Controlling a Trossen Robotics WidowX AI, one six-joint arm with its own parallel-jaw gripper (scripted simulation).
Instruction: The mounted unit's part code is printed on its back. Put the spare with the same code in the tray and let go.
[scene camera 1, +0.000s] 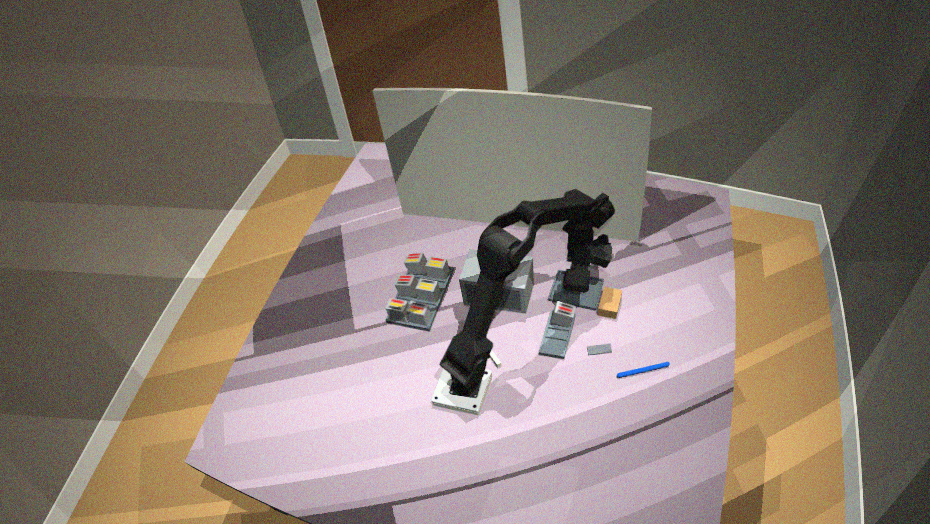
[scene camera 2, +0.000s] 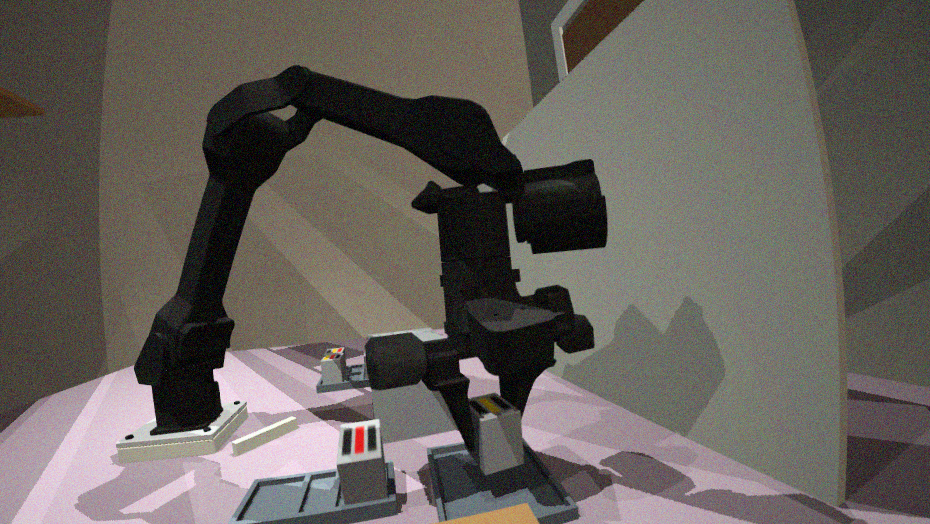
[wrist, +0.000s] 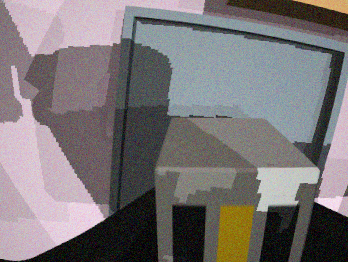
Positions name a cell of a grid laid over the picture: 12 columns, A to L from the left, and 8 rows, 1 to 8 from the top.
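My gripper is there when I look through scene camera 1 (H5). I find my gripper again in scene camera 2 (G7), and it is visible to me in the wrist view (H7) as well.
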